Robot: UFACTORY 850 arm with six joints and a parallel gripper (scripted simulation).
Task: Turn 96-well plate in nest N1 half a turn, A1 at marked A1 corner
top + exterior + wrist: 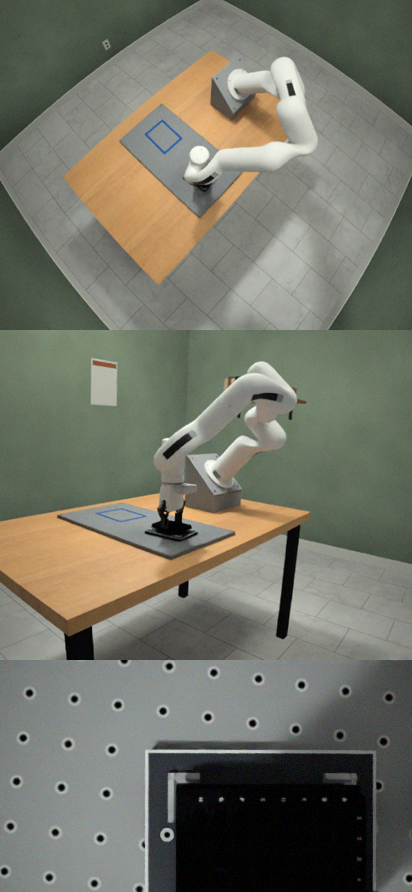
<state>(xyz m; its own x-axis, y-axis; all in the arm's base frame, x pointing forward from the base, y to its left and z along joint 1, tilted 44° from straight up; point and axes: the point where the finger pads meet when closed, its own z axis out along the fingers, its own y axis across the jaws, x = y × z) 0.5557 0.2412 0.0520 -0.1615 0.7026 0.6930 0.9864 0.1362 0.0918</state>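
The plate nest N1 is 4 cm below my hand. The rest, counted from my hand: 96-well plate 1 cm below.
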